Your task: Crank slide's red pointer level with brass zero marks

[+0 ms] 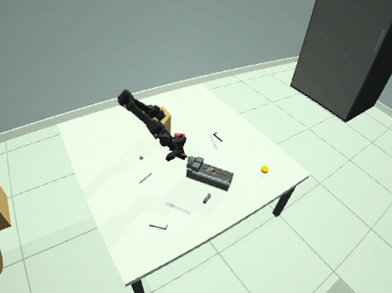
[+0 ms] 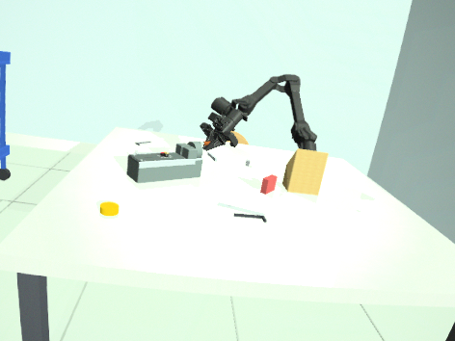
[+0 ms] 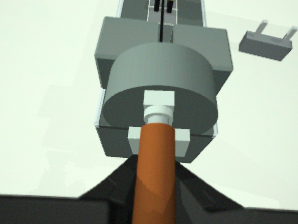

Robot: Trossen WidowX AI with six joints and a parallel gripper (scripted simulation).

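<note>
My gripper tip is now 1 cm past the orange crank handle, 1 cm to the left of it and 3 cm below it. The rest, counted from my gripper tip: yellow disc: 21 cm ahead, 47 cm to the left, 9 cm below; then black hex key: 21 cm behind, 35 cm to the left, 9 cm below; then red pointer: 14 cm ahead, 12 cm to the left, 1 cm below.
</note>
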